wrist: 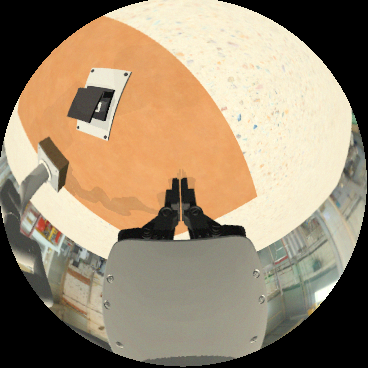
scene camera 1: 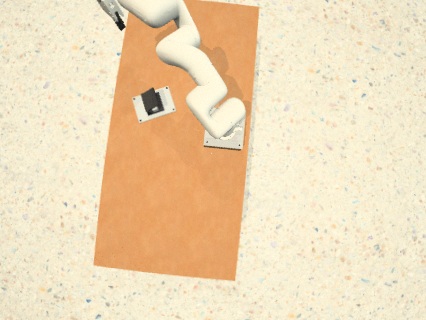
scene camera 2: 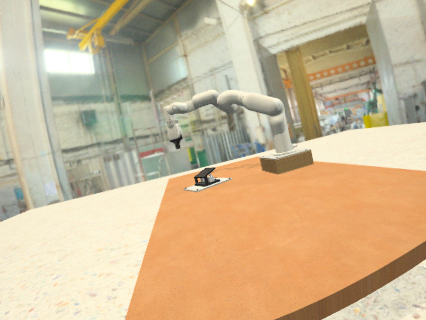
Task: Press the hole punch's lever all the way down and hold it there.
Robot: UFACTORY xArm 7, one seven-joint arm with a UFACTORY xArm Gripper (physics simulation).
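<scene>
The hole punch is black and fixed on a white plate with screws at its corners. Its flat black lever is raised and tilted above the body. My gripper is shut with nothing between its fingertips. It is in the air well above table height, away from the punch and not touching it; in the first scene view it is up and to the left of the punch, past the table top's edge.
The orange table top carries the punch's plate. The arm's base block stands near one long edge. The arm reaches from it above the table.
</scene>
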